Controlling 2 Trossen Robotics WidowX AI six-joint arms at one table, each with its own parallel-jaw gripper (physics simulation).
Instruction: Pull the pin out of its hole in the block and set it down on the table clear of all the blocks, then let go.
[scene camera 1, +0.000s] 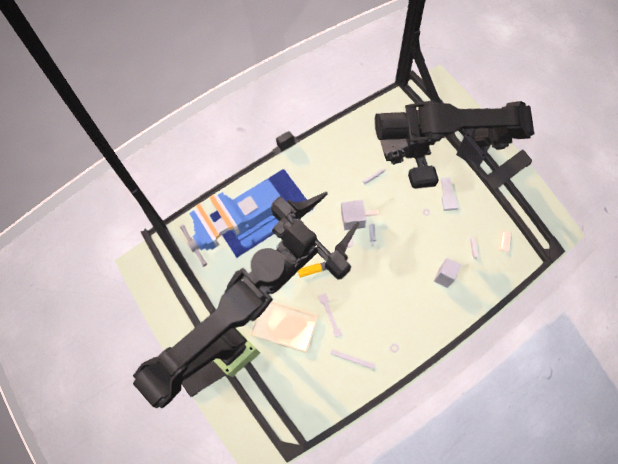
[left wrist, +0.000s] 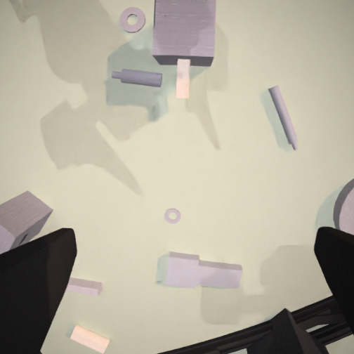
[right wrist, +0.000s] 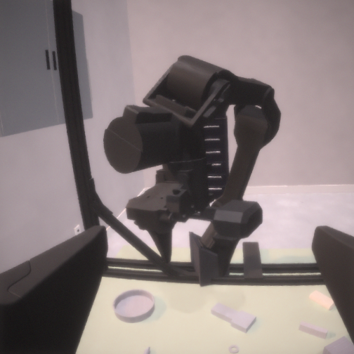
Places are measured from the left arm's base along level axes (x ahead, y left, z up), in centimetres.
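Pixels of known places: left gripper, fingertip midpoint: (scene camera 1: 408, 168); right gripper, fingertip midpoint: (scene camera 1: 342, 207); left arm's base at its link origin: (scene camera 1: 480, 135); right arm's base at its link origin: (scene camera 1: 227, 347).
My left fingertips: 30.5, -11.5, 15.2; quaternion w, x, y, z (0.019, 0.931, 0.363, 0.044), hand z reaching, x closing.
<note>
For each thing: its top centre in the pictures, then the offset to it from my left fingertips, as dx, dy, dz. "*": a spot on its surface instead.
- grey-mauve block at its top centre: (scene camera 1: 354, 211) +9.5, -8.4, -18.3
- pale pink pin at its top centre: (scene camera 1: 366, 211) +7.2, -5.7, -20.1
- grey stepped cylinder at its top centre: (scene camera 1: 372, 233) +10.8, -1.5, -22.7
- thin rod at its top centre: (scene camera 1: 374, 175) -4.9, -9.9, -23.1
- stepped bar at its top centre: (scene camera 1: 448, 192) -12.0, +11.0, -22.8
- blue truck at a spot on its surface: (scene camera 1: 255, 202) * +22.0, -30.8, -15.8
- yellow-handled tool at its top centre: (scene camera 1: 305, 270) +29.0, -11.1, -22.5
A grey-mauve block (scene camera 1: 353, 215) (left wrist: 184, 31) stands near the table's middle. A pale pink pin (scene camera 1: 371, 212) (left wrist: 183, 80) sticks out sideways from its lower side face. Another block (scene camera 1: 447, 272) (left wrist: 22, 216) (right wrist: 341, 346) with a dark opening sits nearer the front right in the scene view. My left gripper (left wrist: 197, 241) is open and empty above the table. The pin lies beyond its fingertips, at the upper middle of the left wrist view; its fingertips are hidden in the scene view. My right gripper (scene camera 1: 341, 209) (right wrist: 212, 238) is open and empty, high up, near the pinned block in the scene view.
A grey stepped cylinder (scene camera 1: 372, 234) (left wrist: 141, 78) lies beside the pin; a thin rod (scene camera 1: 374, 176) (left wrist: 284, 117) lies farther off. A stepped bar (scene camera 1: 449, 195) (left wrist: 205, 271) (right wrist: 234, 316), small ring (left wrist: 172, 216), round dish (right wrist: 134, 306), blue truck (scene camera 1: 255, 202) and yellow-handled tool (scene camera 1: 310, 270) are also there.
</note>
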